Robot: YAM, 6 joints.
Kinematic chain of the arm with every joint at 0, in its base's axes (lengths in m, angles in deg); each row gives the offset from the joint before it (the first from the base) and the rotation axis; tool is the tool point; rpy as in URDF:
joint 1: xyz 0 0 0.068 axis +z
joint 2: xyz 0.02 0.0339 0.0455 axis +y
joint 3: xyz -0.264 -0.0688 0 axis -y
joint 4: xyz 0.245 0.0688 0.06 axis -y
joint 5: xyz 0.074 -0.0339 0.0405 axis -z
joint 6: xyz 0.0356 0 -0.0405 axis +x
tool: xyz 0 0 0 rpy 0 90 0
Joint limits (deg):
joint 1: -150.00..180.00
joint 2: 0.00..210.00
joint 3: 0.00..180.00
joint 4: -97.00..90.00
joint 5: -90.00..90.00
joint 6: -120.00..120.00
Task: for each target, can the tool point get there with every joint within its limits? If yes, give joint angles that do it. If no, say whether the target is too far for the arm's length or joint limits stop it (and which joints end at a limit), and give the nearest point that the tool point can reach.
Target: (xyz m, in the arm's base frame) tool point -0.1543 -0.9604 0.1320
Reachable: no: too far | nearest point -0.1024 -0.6375 0.1257 | short by 0.327 m
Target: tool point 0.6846 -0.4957 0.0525
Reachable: no: too far | nearest point 0.5217 -0.3778 0.0674 | short by 0.202 m
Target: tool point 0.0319 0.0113 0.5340
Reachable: yes | joints 100.97 43.90 99.46 -54.62 70.02 39.19
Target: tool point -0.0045 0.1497 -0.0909
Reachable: yes | joints 90.72 148.35 35.88 -8.80 -4.24 24.37
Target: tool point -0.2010 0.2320 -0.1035
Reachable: yes | joints 126.24 156.67 46.92 64.44 -44.51 -100.02
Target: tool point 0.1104 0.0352 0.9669
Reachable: no: too far | nearest point 0.0856 0.0273 0.7354 | short by 0.233 m
